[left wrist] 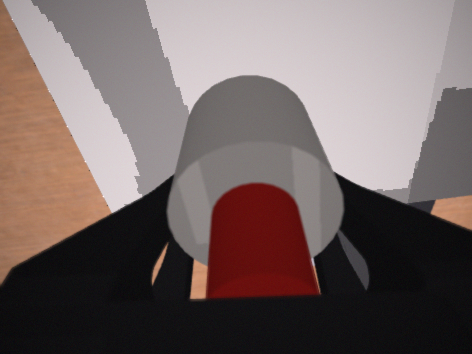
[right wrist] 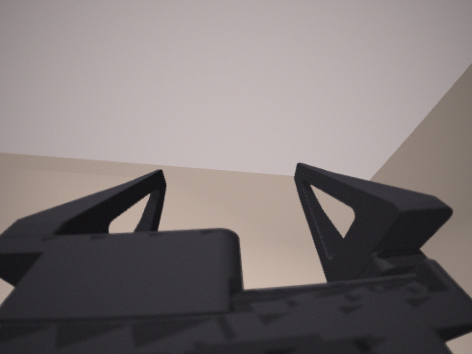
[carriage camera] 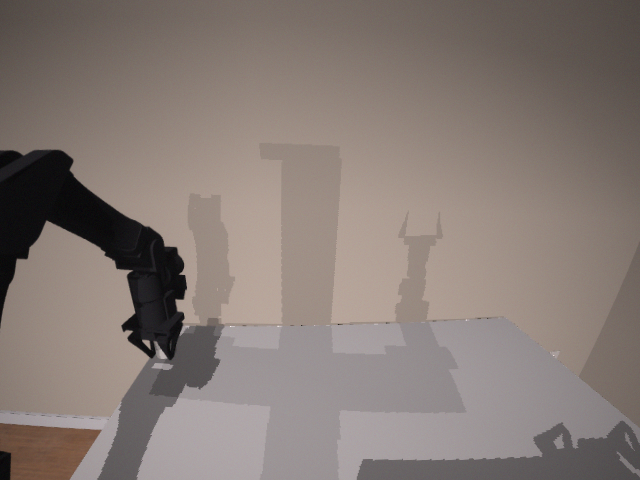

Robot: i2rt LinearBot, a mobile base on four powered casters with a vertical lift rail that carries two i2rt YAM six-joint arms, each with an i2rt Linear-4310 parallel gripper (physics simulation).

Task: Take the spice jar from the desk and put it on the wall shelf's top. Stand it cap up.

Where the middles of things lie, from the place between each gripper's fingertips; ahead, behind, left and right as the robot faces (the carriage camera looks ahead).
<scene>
I see my left gripper 30 mm below the spice jar (left wrist: 254, 198) and 20 mm short of it.
I see my right gripper 66 cm to the right of the spice jar, 41 cm above it and 34 cm short of it.
</scene>
